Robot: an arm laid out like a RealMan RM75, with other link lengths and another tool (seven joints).
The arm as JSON. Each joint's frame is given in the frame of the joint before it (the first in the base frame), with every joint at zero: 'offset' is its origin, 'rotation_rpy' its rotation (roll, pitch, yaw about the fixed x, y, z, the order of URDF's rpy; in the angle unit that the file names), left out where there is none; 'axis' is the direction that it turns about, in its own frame. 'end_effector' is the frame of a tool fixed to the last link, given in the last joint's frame.
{
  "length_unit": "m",
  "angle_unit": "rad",
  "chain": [
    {
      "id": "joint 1",
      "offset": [
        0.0,
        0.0,
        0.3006
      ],
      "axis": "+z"
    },
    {
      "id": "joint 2",
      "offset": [
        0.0,
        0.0,
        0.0
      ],
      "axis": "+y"
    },
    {
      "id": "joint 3",
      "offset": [
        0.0,
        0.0,
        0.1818
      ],
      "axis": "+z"
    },
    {
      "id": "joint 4",
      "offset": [
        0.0,
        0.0,
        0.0
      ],
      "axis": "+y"
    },
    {
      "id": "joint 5",
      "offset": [
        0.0,
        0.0,
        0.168
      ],
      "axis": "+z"
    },
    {
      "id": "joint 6",
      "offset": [
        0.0,
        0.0,
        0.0
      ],
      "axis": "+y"
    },
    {
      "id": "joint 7",
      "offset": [
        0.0,
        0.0,
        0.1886
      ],
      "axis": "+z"
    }
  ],
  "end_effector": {
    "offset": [
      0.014,
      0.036,
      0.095
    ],
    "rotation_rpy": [
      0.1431,
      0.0,
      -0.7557
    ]
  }
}
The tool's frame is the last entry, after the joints.
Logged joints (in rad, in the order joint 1, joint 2, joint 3, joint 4, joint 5, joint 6, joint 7), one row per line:
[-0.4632 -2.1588 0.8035 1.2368 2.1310 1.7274 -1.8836]
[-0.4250 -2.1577 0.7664 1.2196 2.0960 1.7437 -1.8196]
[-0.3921 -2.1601 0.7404 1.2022 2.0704 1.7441 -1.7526]
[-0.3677 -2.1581 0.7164 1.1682 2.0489 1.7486 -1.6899]
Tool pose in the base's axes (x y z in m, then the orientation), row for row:
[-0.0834 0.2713 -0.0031 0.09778 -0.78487 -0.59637 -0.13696]
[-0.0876 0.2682 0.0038 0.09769 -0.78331 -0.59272 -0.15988]
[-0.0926 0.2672 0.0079 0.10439 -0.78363 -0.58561 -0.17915]
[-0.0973 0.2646 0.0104 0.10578 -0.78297 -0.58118 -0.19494]
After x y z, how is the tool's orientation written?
As a quaternion, w x y z.
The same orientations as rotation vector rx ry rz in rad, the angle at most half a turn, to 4 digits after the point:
[-2.3231 -1.7652 -0.4054]
[-2.3186 -1.7545 -0.4733]
[-2.3106 -1.7267 -0.5282]
[-2.3068 -1.7122 -0.5743]

